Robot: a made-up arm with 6 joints. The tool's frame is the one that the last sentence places. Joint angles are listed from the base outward.
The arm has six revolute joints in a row. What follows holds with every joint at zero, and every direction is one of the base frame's. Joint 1 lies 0.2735 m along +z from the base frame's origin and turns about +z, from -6.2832 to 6.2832 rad. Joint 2 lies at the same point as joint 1 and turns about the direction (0, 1, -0.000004), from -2.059 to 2.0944 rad. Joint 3 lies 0.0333 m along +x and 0.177 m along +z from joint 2 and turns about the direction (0, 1, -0.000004), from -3.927 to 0.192 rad. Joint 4 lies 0.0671 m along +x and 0.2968 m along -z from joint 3 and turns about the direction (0, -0.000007, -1), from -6.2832 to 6.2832 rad. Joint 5 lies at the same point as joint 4 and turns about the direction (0, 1, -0.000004), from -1.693 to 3.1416 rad. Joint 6 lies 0.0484 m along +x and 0.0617 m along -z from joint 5 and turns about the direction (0, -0.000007, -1), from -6.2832 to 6.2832 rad. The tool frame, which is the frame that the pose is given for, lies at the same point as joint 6; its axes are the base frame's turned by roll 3.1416, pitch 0 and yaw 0 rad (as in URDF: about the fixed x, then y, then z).
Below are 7 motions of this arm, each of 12 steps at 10 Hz.
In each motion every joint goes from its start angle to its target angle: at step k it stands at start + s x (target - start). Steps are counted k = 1, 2, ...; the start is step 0. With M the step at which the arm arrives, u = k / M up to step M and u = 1 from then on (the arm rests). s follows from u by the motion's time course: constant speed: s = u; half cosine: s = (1 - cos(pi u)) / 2; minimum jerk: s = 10 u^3 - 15 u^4 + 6 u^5.
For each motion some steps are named. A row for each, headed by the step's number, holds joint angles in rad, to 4 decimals.
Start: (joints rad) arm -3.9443 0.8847 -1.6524 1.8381 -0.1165 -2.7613
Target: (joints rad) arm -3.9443 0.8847 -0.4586 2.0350 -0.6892 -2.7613
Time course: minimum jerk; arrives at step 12
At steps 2, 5, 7, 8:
2: -3.9443 0.8847 -1.6100 1.8451 -0.1368 -2.7613
5: -3.9443 0.8847 -1.2386 1.9063 -0.3150 -2.7613
7: -3.9443 0.8847 -0.8724 1.9668 -0.4907 -2.7613
8: -3.9443 0.8847 -0.7092 1.9937 -0.5690 -2.7613

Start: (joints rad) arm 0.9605 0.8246 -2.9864 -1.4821 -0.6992 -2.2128
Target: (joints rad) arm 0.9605 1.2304 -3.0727 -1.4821 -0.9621 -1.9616
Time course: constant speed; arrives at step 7
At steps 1, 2, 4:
1: 0.9605 0.8826 -2.9987 -1.4821 -0.7368 -2.1769
2: 0.9605 0.9405 -3.0111 -1.4821 -0.7743 -2.1410
4: 0.9605 1.0565 -3.0357 -1.4821 -0.8494 -2.0693

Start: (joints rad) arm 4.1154 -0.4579 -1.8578 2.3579 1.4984 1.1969
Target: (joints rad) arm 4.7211 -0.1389 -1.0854 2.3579 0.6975 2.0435
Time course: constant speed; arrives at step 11
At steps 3, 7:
3: 4.2806 -0.3709 -1.6471 2.3579 1.2800 1.4278
7: 4.5008 -0.2549 -1.3663 2.3579 0.9887 1.7356

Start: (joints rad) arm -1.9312 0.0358 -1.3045 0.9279 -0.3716 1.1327
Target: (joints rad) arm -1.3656 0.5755 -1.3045 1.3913 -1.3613 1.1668
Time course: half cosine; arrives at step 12
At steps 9, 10, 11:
9: -1.4484 0.4965 -1.3045 1.3234 -1.2164 1.1618
10: -1.4035 0.5393 -1.3045 1.3603 -1.2950 1.1645
11: -1.3752 0.5663 -1.3045 1.3834 -1.3444 1.1662

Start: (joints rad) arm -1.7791 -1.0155 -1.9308 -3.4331 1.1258 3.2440
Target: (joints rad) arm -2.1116 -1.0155 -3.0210 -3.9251 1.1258 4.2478
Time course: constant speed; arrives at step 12
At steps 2, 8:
2: -1.8345 -1.0155 -2.1125 -3.5151 1.1258 3.4113
8: -2.0008 -1.0155 -2.6576 -3.7611 1.1258 3.9132

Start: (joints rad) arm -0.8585 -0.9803 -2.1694 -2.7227 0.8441 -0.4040
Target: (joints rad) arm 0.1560 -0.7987 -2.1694 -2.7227 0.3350 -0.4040
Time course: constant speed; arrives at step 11
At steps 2, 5, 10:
2: -0.6740 -0.9473 -2.1694 -2.7227 0.7515 -0.4040
5: -0.3974 -0.8978 -2.1694 -2.7227 0.6127 -0.4040
10: 0.0638 -0.8152 -2.1694 -2.7227 0.3813 -0.4040

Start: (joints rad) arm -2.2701 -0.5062 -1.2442 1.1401 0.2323 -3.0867
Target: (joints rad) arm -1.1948 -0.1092 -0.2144 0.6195 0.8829 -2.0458
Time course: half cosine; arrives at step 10
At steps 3, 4, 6, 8, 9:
3: -2.0485 -0.4244 -1.0320 1.0328 0.3664 -2.8722
4: -1.8986 -0.3690 -0.8884 0.9602 0.4571 -2.7271
6: -1.5663 -0.2464 -0.5702 0.7994 0.6581 -2.4054
8: -1.2975 -0.1471 -0.3127 0.6692 0.8208 -2.1452
9: -1.2211 -0.1189 -0.2396 0.6322 0.8670 -2.0713

